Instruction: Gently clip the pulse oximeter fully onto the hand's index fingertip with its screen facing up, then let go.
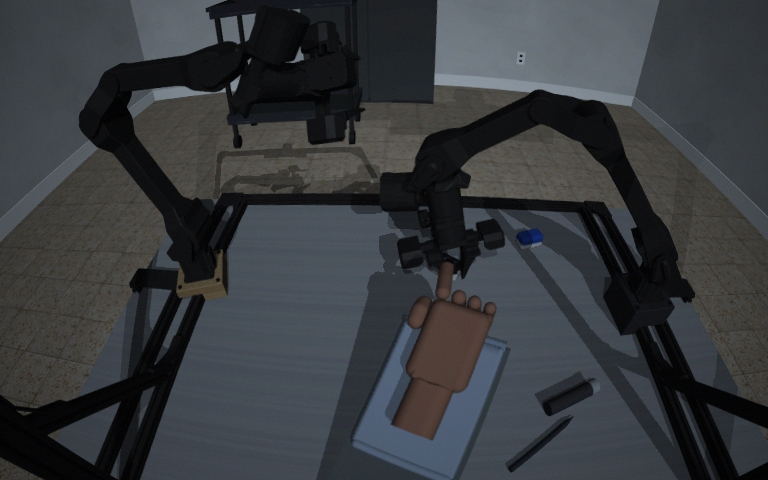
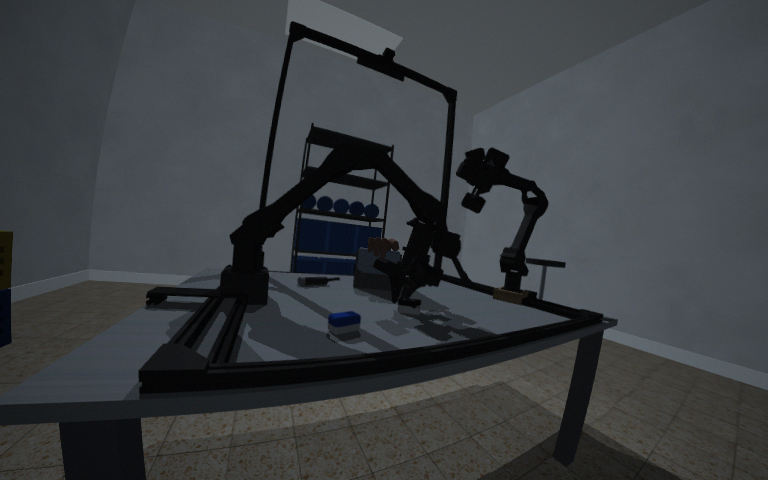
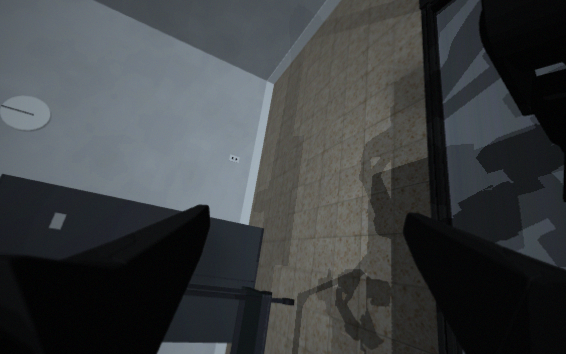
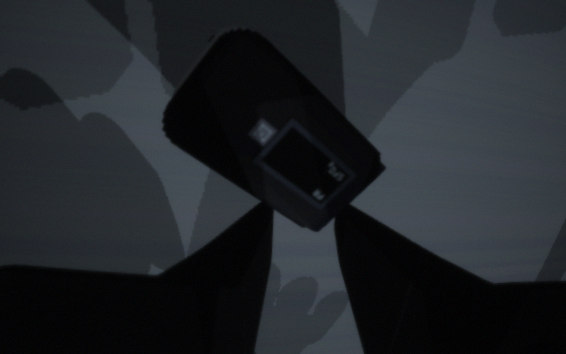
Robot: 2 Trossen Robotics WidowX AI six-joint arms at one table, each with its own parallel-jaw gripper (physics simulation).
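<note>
The pulse oximeter [image 4: 246, 105], a dark clip with its screen [image 4: 306, 168] facing up, lies on the table, turned askew. Its screen end sits right at the tips of my right gripper [image 4: 304, 211] [image 1: 454, 271] [image 2: 406, 295]. The fingers are closed to a narrow gap, and I see no firm hold on it. The gripper hangs low just beyond the index fingertip [image 1: 444, 281] of the brown model hand [image 1: 449, 348] [image 2: 382, 245], which lies palm down. My left gripper [image 3: 307, 218] [image 1: 327, 129] [image 2: 473, 200] is open and empty, raised high beyond the table's far edge.
The hand rests on a pale blue pad [image 1: 473, 429]. A small blue and white box [image 1: 530, 236] [image 2: 344, 324] lies near the far right. A dark marker [image 1: 568, 395] and a pen [image 1: 539, 443] lie at the front right. A black rail frame [image 1: 301, 199] edges the table.
</note>
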